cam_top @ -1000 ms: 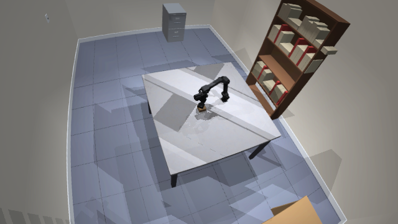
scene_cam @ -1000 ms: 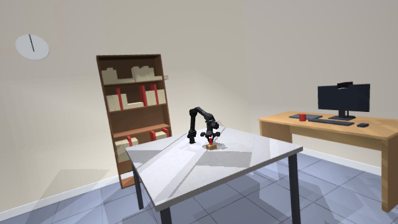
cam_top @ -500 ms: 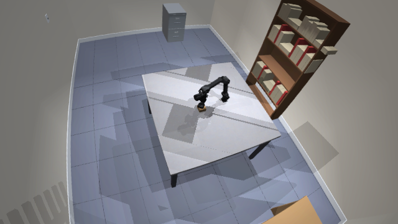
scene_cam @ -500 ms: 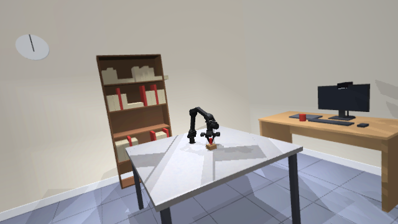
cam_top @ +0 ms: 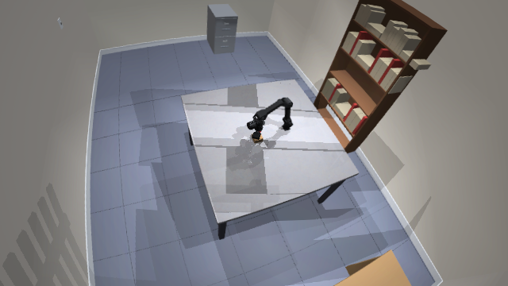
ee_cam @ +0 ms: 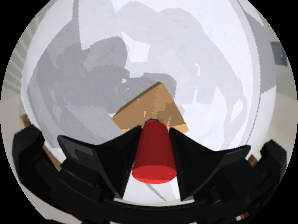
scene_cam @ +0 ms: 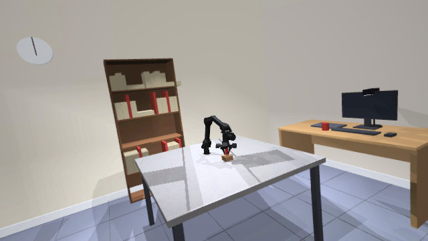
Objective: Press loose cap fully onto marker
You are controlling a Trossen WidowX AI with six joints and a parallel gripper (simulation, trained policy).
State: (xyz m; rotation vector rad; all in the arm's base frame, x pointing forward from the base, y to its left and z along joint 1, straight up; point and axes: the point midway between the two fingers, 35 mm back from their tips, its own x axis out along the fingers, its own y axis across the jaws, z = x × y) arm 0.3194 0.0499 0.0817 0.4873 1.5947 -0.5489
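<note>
The red cap lies 30 mm above my gripper tip. The rest, counted from my gripper tip: wooden holder block (30 mm below).
</note>
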